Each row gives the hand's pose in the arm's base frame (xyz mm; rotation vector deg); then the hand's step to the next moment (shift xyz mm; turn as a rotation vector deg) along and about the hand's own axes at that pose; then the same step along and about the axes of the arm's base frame.
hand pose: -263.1 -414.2 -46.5 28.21 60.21 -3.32
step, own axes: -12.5 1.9 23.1 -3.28 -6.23 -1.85
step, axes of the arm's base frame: 13.1 -10.2 20.4 -4.89 -5.38 -0.23
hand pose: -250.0 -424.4 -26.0 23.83 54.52 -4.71
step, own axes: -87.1 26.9 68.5 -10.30 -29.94 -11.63
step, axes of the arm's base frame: 8.8 -11.2 113.1 -22.45 -24.22 -6.87
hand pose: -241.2 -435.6 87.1 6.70 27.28 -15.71
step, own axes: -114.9 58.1 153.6 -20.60 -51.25 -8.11
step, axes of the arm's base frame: -14.4 55.5 192.0 -35.82 -42.82 0.04
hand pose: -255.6 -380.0 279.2 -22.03 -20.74 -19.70
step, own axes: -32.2 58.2 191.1 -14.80 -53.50 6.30
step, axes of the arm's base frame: -58.2 139.1 134.9 -35.55 -40.21 15.51
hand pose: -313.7 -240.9 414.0 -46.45 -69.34 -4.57
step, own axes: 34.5 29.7 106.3 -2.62 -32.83 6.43
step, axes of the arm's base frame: -57.7 96.7 26.3 -21.37 -20.86 15.31
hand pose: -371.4 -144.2 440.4 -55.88 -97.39 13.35
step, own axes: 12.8 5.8 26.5 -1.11 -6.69 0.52
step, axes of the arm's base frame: -21.0 21.0 -4.2 -3.63 -4.90 3.01
